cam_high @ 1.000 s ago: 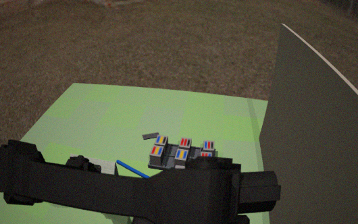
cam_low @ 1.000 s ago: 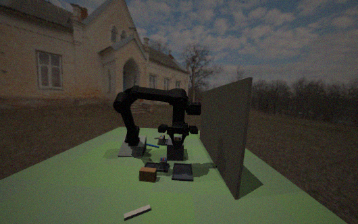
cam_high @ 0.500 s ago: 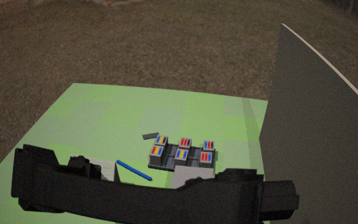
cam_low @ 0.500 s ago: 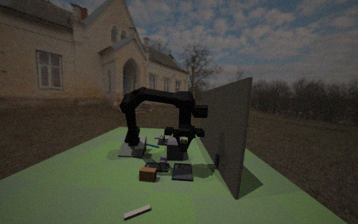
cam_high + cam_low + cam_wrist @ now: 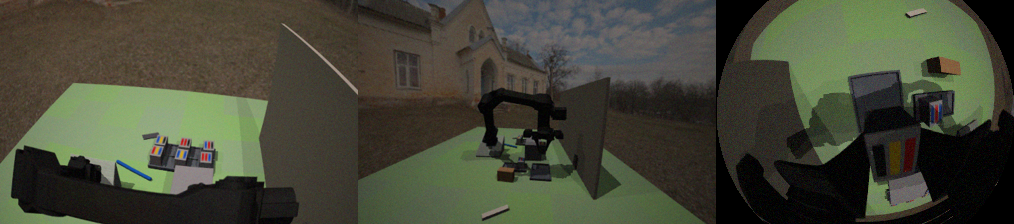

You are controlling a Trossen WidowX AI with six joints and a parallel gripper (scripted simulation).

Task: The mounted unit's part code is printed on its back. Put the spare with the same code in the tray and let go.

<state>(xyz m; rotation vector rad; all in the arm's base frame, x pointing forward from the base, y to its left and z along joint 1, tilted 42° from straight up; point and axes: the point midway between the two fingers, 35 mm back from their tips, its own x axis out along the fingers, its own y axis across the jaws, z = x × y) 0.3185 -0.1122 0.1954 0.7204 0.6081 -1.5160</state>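
Right now the dark tray is 11 cm below my gripper tip. Round my gripper tip: brown box 17 cm behind, 9 cm below, 5 cm to the right; then grey box 20 cm to the left, 7 cm below, 4 cm behind; then tall grey wall 20 cm ahead, 18 cm to the left, 11 cm above.
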